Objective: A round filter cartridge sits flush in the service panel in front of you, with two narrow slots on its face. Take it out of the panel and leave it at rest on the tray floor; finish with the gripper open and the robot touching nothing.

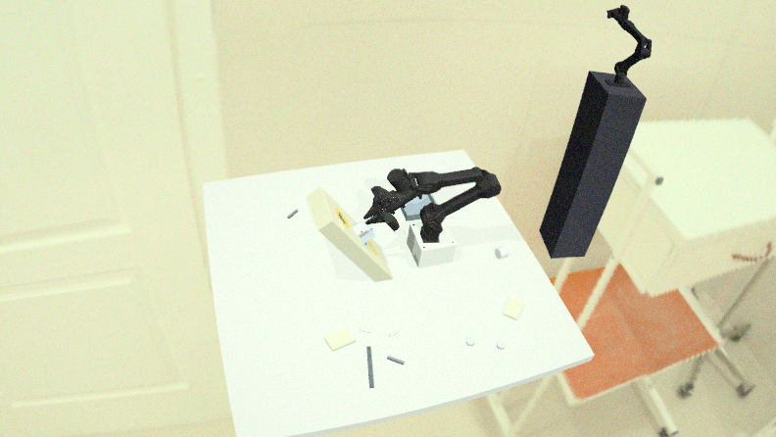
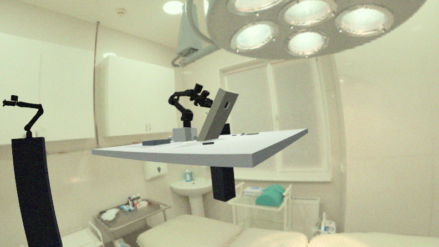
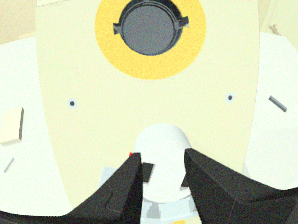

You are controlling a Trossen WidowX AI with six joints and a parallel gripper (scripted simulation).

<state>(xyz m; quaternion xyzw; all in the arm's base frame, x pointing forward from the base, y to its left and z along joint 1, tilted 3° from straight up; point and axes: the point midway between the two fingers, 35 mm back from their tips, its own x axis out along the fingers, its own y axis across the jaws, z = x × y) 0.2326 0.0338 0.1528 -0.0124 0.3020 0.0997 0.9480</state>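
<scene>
Right now my gripper tip is 10 mm short of the round white filter cartridge and 40 mm above it. Also, from my gripper tip: cream service panel: 50 mm ahead, 10 mm to the left, 50 mm below; then blue-grey tray: 270 mm behind, 340 mm to the right, 220 mm below.
</scene>
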